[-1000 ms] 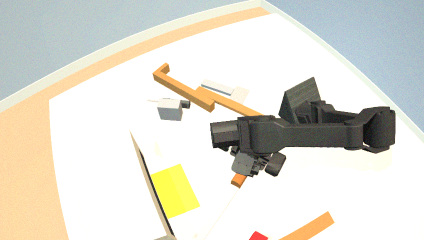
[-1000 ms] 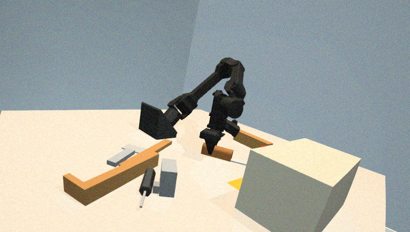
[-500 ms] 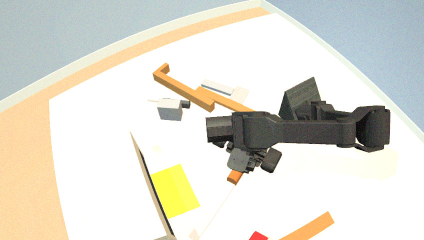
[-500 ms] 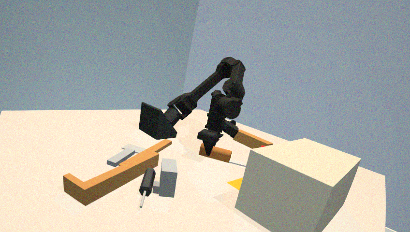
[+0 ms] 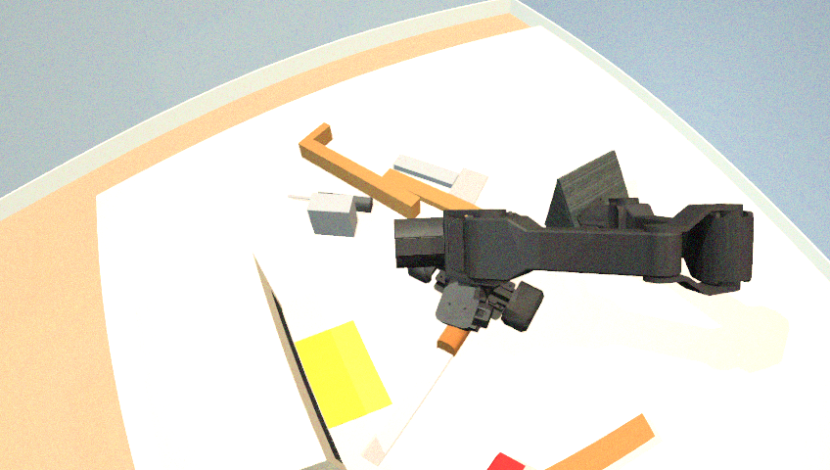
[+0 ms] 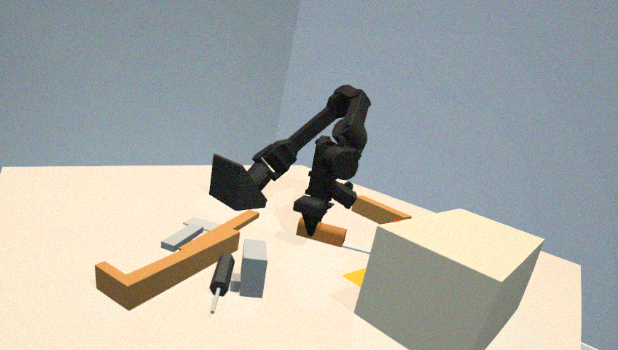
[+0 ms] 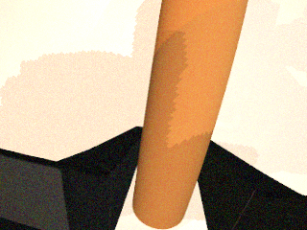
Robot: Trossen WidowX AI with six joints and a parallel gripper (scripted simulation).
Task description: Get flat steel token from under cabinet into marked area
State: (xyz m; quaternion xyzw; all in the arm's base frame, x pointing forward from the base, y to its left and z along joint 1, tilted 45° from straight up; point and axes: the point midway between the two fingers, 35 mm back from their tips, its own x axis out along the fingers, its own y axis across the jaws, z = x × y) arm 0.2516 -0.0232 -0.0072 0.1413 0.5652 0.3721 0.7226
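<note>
Right now my gripper tip is 170 mm to the left of the long orange bar and 110 mm past it. Also, from my gripper tip: red piece: 230 mm to the left, 120 mm ahead, 10 mm above; small grey cube: 290 mm to the right, 70 mm ahead; grey block: 260 mm to the right, 80 mm ahead, 20 mm above.
</note>
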